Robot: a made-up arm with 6 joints.
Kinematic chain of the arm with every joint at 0, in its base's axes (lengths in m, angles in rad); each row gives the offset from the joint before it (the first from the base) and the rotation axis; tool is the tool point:
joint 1: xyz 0 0 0.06 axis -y
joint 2: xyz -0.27 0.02 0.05 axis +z
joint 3: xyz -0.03 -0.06 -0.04 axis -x
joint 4: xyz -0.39 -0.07 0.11 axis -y
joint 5: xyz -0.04 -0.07 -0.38 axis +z
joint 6: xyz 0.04 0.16 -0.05 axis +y
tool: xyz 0 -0.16 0.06
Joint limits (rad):
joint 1: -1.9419..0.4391
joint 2: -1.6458..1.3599
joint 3: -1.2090..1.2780
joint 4: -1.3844..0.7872
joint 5: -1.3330..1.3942
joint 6: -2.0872..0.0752
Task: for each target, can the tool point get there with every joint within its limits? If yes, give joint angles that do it. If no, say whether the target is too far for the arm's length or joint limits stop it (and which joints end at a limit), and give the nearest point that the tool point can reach.
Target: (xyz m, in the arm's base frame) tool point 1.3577 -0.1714 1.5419
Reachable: no: too far | nearest point 0.5791 -0.0848 1.0663 | short by 0.917 m
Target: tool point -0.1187 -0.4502 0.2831
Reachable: yes | joints -1.3165 0.7360 0.8914 0.4374 -0.1348 -1.1466
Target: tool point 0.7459 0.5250 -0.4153
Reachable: no: joint limits stop it (at a limit: joint 1, joint 2, joint 6) | nearest point 0.0865 0.4812 -0.1837 | short by 0.700 m
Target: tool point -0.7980 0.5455 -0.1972
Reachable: yes | joints 0.1529 -1.0119 0.0315 -0.7695 -0.7030 -1.1959
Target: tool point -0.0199 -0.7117 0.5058
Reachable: yes | joints -1.6491 1.0318 0.3941 -0.8173 0.9437 -0.4685
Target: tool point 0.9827 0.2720 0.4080
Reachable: no: joint limits stop it (at a limit: joint 1, joint 4, joint 5, joint 6) | nearest point 0.5346 0.4337 0.8652 | short by 0.660 m
